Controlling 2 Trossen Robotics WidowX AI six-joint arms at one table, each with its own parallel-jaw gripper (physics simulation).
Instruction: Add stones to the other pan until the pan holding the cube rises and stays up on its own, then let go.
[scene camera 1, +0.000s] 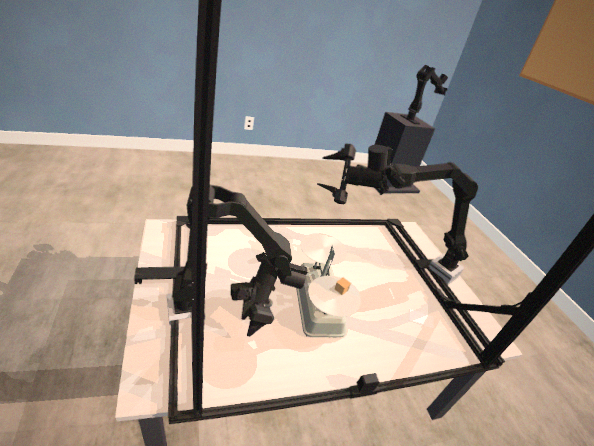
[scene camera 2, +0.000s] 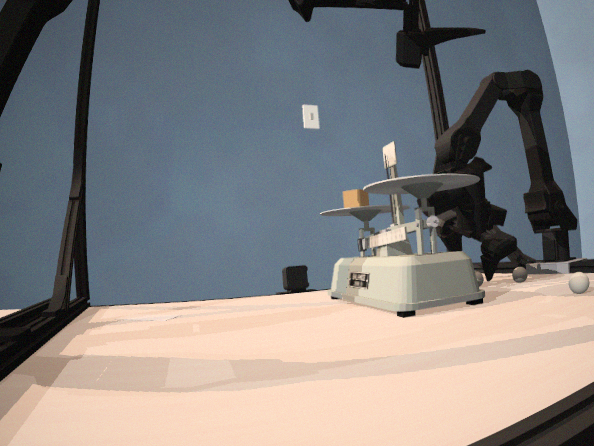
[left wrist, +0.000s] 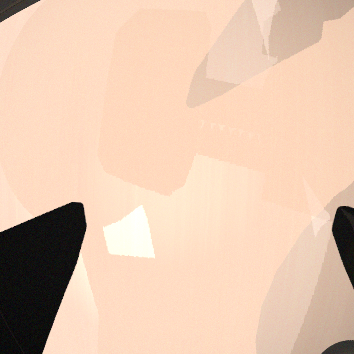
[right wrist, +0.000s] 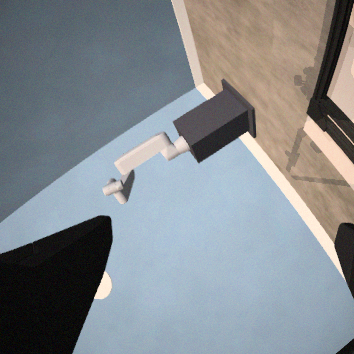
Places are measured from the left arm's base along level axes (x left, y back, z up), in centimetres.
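Pixels of known places: left gripper, between the fingertips: (scene camera 1: 245, 327) (left wrist: 215, 218); right gripper, between the fingertips: (scene camera 1: 319, 171) (right wrist: 230, 233); left arm's base, origin of its link: (scene camera 1: 185, 304) (scene camera 2: 556, 260); right arm's base, origin of its link: (scene camera 1: 448, 264).
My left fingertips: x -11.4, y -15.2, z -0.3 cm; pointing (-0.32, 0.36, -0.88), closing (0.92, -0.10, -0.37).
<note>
For each thing: its top centre in the pictures, then the offset to it from my left fingertips. "pt": a spot on its surface instead.
- orange cube, centre of its top: (scene camera 2: 355, 191) (scene camera 1: 343, 282) dy -26.4, dx -2.1, dz +15.6 cm
- small black box, a spot on its surface: (scene camera 2: 295, 278) pt dy -27.0, dx -23.8, dz +1.2 cm
- dark rounded edge, a spot on its surface: (left wrist: 343, 348) pt dy -5.3, dx +4.7, dz -0.3 cm
An orange cube (scene camera 1: 342, 286) (scene camera 2: 355, 198) sits on one pan (scene camera 1: 322, 299) (scene camera 2: 332, 212) of the grey-green balance (scene camera 1: 325, 327) (scene camera 2: 430, 282). That pan is lower than the other pan (scene camera 1: 316, 245) (scene camera 2: 425, 183), on which I see no stone. Round grey stones show in scene camera 2: a dark one (scene camera 2: 519, 274), a pale one (scene camera 2: 579, 282) and one (scene camera 2: 479, 278) partly hidden behind the balance. My left gripper (scene camera 1: 250, 320) (left wrist: 215, 218) is open and low over the table, beside the balance, with no stone between its fingers. My right gripper (scene camera 1: 322, 171) (right wrist: 230, 233) is open and empty, high up.
A black frame (scene camera 1: 275, 406) borders the table, with upright posts (scene camera 1: 202, 150) at its corners. A small black box (scene camera 1: 368, 382) (scene camera 2: 295, 278) sits on the frame. A dark rounded edge (left wrist: 343, 348) shows at the bottom right of the left wrist view; I cannot tell what it is.
</note>
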